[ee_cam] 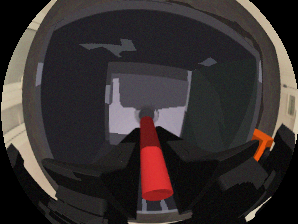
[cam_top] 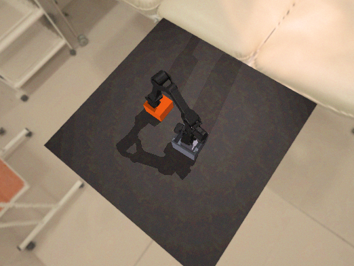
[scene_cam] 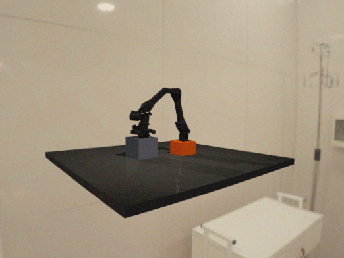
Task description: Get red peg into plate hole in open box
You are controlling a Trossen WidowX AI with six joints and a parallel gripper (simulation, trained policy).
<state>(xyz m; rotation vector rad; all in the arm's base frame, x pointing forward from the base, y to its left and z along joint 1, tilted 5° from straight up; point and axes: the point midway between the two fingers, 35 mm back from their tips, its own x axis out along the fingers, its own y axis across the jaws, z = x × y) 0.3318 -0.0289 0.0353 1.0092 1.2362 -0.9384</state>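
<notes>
Right now the red peg is 20 mm above my gripper tip. The rest, counted from my gripper tip: plate 10 mm to the right, 40 mm below.
</notes>
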